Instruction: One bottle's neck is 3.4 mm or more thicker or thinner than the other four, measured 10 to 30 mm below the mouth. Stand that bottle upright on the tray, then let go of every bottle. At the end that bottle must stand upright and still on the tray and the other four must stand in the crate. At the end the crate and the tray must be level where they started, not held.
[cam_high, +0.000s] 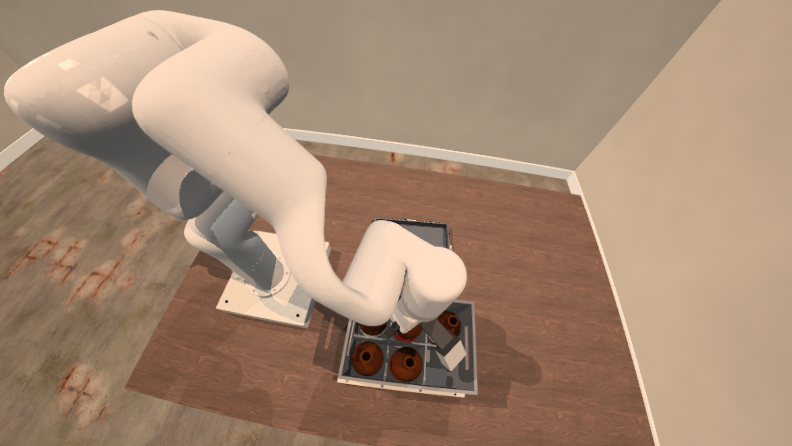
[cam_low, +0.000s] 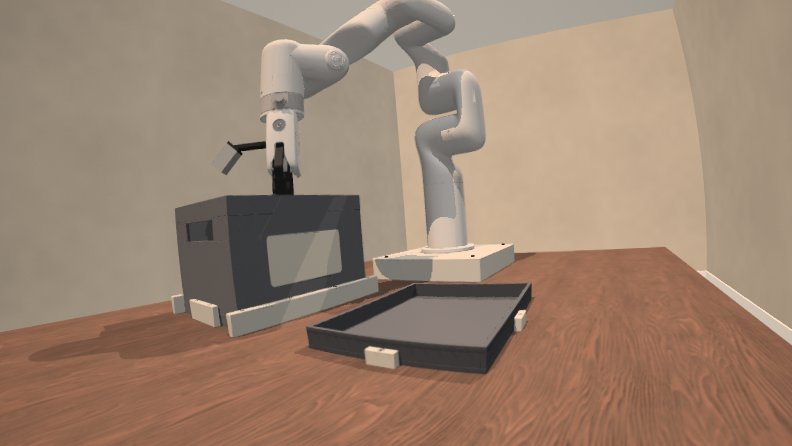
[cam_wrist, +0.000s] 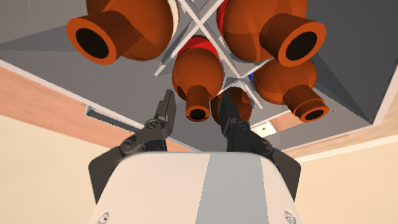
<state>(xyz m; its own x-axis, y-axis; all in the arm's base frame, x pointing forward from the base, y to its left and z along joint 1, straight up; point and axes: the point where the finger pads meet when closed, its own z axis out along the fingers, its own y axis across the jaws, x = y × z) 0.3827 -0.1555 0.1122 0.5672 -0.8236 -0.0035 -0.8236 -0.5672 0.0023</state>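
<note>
Right now my hand is 70 mm above the brown bottle. From my hand the other things lie so: dark tray 250 mm to the left, 150 mm below, 40 mm ahead; dark grey crate 70 mm below, 50 mm to the right, 10 mm behind.
</note>
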